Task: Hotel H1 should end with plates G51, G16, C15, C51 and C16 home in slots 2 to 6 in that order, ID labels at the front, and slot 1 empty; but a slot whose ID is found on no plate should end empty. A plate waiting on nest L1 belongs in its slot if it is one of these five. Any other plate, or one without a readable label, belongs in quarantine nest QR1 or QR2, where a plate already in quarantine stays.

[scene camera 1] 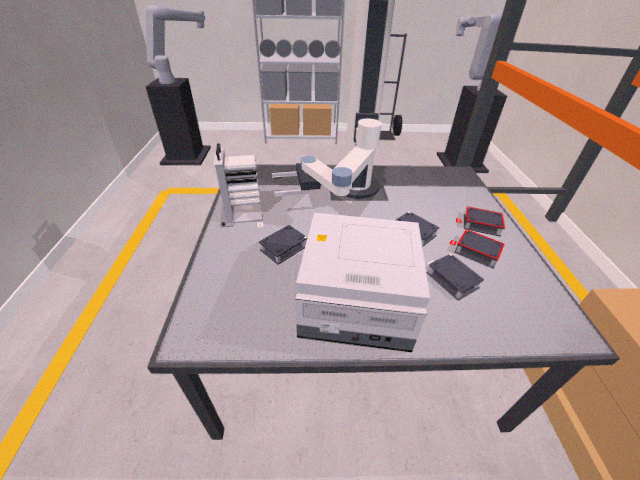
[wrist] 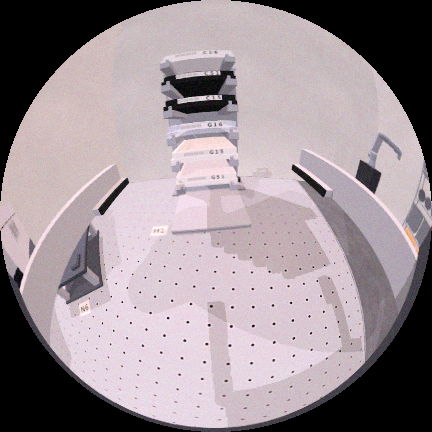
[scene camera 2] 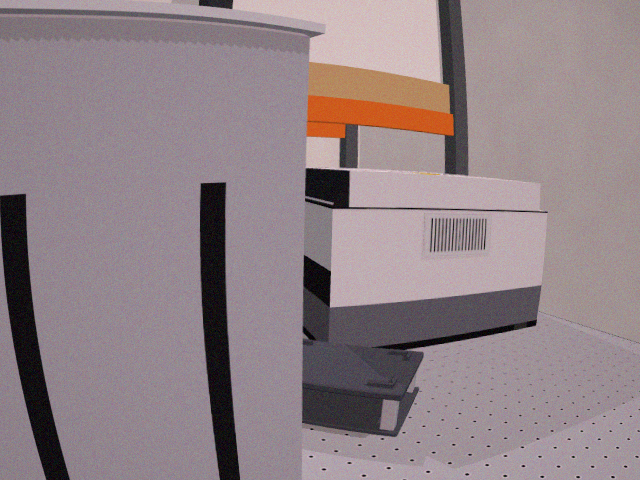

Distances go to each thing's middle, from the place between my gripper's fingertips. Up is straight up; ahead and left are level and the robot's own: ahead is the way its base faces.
My hand is 13 cm to the left of the plate G16 (wrist: 215,125), 3 cm short of it and 2 cm below it. The rest, counted from my hand: white instrument (scene camera 2: 375,256): 55 cm ahead, 34 cm to the left, 5 cm below; then plate G51 (wrist: 215,171): 13 cm to the right, 5 cm below, 3 cm ahead.
